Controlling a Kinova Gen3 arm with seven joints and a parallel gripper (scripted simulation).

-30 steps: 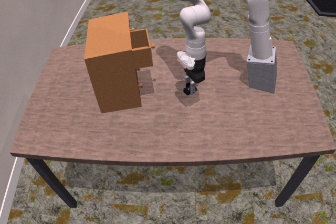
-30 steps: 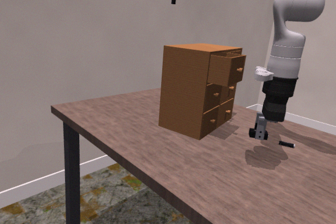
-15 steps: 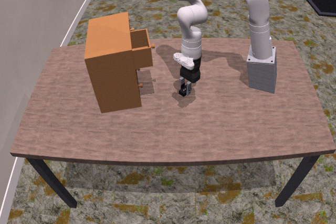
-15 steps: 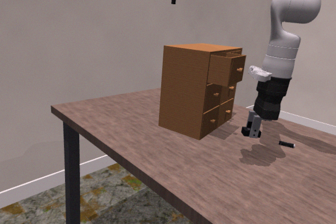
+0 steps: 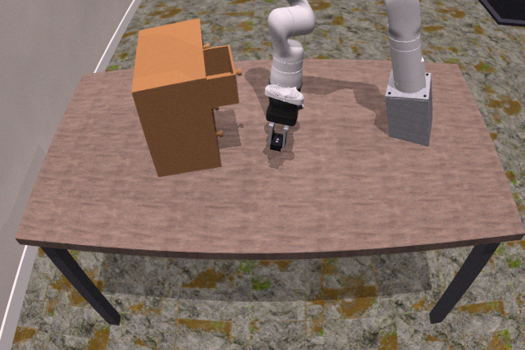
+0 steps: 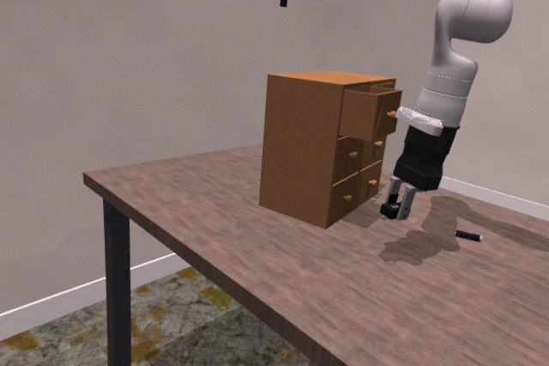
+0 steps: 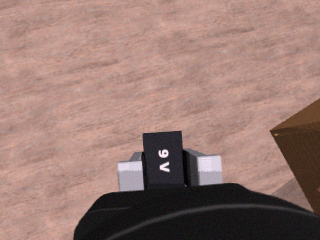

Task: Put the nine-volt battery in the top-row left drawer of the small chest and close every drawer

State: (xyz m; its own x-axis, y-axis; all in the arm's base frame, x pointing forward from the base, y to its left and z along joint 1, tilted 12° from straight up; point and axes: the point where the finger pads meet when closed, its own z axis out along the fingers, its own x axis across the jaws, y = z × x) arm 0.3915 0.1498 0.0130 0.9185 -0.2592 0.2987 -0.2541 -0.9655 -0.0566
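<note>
My hand is 1 cm to the left of the black nine-volt battery and 1 cm above it. The rest, counted from my hand: black cylindrical cell (6 cm behind, 23 cm to the right, 11 cm below).
</note>
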